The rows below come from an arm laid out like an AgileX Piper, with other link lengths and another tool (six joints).
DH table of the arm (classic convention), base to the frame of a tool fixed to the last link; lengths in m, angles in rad. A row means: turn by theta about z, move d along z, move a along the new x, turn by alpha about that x. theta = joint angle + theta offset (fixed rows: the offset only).
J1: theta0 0; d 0.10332; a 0; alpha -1.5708
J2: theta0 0.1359; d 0; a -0.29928; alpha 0
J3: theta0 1.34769; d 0; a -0.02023; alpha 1.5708
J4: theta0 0; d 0.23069; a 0; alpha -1.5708
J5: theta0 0; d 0; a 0; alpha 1.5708
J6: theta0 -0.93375; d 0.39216; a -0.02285; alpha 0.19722
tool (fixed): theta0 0; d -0.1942; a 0; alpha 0
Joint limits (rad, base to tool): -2.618..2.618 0..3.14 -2.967..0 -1.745..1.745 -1.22..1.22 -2.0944..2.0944
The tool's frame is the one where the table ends.
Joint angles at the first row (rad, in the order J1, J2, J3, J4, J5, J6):
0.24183 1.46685 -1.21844 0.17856 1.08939 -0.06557
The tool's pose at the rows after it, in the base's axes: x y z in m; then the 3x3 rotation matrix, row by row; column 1 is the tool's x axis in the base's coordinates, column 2 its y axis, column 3 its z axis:
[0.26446, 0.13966, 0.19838], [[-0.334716, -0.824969, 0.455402], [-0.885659, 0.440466, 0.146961], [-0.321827, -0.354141, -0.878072]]
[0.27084, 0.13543, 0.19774], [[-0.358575, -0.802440, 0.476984], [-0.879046, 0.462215, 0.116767], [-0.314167, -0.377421, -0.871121]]
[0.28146, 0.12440, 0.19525], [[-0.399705, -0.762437, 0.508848], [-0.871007, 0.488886, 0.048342], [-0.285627, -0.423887, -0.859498]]
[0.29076, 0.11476, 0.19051], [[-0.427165, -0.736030, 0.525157], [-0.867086, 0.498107, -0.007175], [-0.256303, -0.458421, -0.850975]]
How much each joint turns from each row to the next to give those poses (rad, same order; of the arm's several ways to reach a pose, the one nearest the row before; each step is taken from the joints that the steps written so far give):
0.00001 0.00002 -0.00002 -0.00073 -0.01567 0.00413
0.00000 -0.00002 0.00002 -0.03376 -0.02078 0.03894
-0.00002 0.00198 0.00002 -0.07929 -0.02803 0.07287
-0.00224 0.01253 -0.00002 -0.06477 -0.02141 0.04889

